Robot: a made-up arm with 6 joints. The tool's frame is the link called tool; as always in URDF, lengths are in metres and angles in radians. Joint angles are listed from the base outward.
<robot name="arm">
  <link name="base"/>
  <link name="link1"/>
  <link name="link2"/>
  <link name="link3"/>
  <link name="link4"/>
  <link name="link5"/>
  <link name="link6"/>
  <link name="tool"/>
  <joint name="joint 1" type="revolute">
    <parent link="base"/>
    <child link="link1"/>
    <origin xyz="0 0 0.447"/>
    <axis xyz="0 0 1"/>
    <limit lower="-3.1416" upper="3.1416"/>
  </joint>
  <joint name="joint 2" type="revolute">
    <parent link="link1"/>
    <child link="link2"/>
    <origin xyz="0.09 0 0" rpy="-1.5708 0 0"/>
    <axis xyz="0 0 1"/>
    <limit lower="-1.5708" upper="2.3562"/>
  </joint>
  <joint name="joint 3" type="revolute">
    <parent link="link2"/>
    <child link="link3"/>
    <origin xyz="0 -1.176 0" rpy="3.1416 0 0"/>
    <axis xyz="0 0 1"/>
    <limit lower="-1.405" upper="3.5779"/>
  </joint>
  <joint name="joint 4" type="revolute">
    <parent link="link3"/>
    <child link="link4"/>
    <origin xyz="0 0.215 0" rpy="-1.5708 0 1.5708"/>
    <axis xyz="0 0 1"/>
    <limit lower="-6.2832" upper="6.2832"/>
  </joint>
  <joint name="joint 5" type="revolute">
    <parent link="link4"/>
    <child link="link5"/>
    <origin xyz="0 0 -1.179" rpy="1.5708 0 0"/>
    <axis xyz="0 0 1"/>
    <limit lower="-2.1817" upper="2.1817"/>
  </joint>
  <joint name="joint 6" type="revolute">
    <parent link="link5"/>
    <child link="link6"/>
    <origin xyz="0 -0.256 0" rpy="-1.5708 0 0"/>
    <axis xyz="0 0 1"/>
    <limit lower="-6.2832" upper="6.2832"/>
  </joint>
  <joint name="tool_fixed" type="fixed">
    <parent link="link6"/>
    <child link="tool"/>
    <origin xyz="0 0 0" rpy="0 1.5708 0"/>
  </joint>
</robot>
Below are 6 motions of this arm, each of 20 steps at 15 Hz.
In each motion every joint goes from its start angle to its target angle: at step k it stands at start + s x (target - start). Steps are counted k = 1, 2, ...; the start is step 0. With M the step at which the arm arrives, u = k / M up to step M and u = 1 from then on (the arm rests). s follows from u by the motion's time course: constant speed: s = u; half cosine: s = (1 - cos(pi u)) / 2; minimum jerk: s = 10 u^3 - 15 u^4 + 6 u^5.
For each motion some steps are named. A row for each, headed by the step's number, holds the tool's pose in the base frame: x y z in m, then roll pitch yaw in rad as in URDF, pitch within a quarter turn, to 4 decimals.
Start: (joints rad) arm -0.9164 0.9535 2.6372 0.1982 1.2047 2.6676
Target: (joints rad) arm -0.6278 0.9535 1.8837 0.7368 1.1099 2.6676
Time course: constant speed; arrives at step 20
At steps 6, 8, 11, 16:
6: 0.5742 -0.5044 2.4462 0.5193 -0.5001 1.9324
8: 0.6706 -0.5558 2.4654 0.5639 -0.5751 1.8846
11: 0.8231 -0.6259 2.4778 0.6558 -0.6773 1.7938
16: 1.0928 -0.7179 2.4539 0.8852 -0.8057 1.5805

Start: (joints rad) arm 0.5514 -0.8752 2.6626 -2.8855 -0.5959 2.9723
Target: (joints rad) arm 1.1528 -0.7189 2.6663 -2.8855 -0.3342 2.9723
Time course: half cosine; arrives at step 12
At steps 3, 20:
3: -1.6002 -1.1473 0.3890 2.9192 0.9050 -2.7208
20: -0.8280 -1.8118 0.7018 3.0155 0.5655 -2.0873

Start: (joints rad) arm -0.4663 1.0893 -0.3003 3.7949 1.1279 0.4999
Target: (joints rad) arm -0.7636 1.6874 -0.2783 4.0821 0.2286 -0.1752
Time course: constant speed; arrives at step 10
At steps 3, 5, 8, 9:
3: 1.0322 -0.7943 -0.5489 -0.2899 0.7189 -2.9527
5: 0.9152 -0.7871 -0.7211 -0.2737 0.8146 -3.0437
8: 0.7268 -0.7204 -0.9500 -0.3344 0.9484 2.9919
9: 0.6630 -0.6834 -1.0167 -0.3845 0.9840 2.8713

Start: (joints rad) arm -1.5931 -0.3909 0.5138 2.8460 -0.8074 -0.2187
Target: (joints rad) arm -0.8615 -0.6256 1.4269 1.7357 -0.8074 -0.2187
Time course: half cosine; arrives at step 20
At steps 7, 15, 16, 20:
7: -0.1562 0.2803 2.9029 -0.1661 -1.0255 2.6511
15: -0.8495 0.9268 2.6286 0.5875 -0.6261 -3.1052
16: -0.9286 0.9501 2.5825 0.6607 -0.6111 -3.0570
20: -1.0791 0.9771 2.4883 0.8018 -0.5917 -2.9704

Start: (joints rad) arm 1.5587 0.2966 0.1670 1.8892 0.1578 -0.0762
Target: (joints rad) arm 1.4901 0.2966 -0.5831 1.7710 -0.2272 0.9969
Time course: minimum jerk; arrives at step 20
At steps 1, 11, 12, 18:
1: -0.0152 1.8800 1.5861 -1.7907 0.1780 1.7104
11: 0.1102 1.7537 0.9764 -2.4225 0.5557 1.4375
12: 0.1270 1.7102 0.8910 -2.5381 0.6131 1.3870
18: 0.1775 1.5155 0.6221 -2.9973 0.8021 1.1724

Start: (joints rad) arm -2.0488 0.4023 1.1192 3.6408 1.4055 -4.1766
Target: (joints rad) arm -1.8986 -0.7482 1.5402 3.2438 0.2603 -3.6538
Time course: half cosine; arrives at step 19
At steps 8, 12, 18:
8: -0.2210 -0.3158 2.9047 0.7436 -0.3500 -2.2982
12: 0.2558 0.7417 2.8579 0.8196 -1.2058 -2.2992
18: 0.5557 1.6505 2.3035 -2.7859 -1.1298 1.3070

